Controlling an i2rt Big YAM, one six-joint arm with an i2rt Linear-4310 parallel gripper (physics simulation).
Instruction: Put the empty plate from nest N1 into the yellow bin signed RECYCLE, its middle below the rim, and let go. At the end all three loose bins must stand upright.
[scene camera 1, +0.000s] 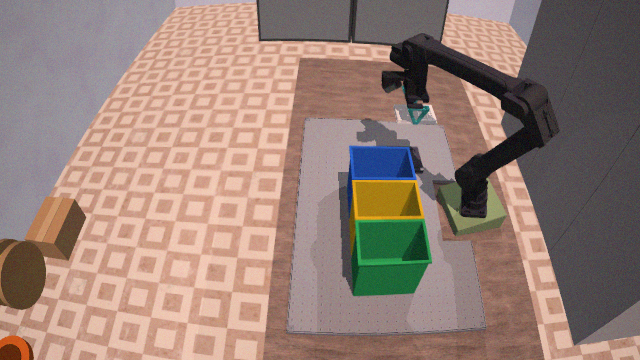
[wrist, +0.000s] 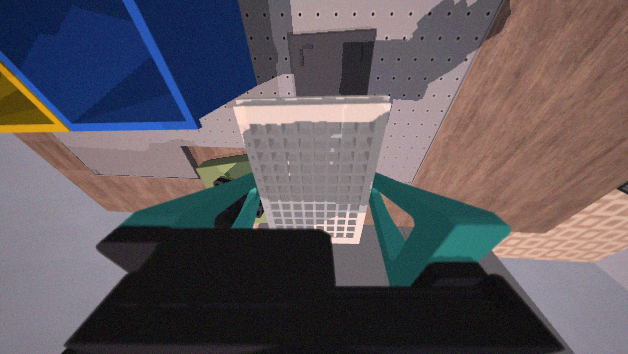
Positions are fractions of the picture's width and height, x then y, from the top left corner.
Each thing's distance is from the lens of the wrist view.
my gripper (wrist: 0.50, 0.50): 0.13 m
blue bin (wrist: 0.15, 0.20): 0.30 m
white plate (wrist: 0.50, 0.45): 0.11 m
The marked spots on the white plate and the blue bin are 0.25 m apart.
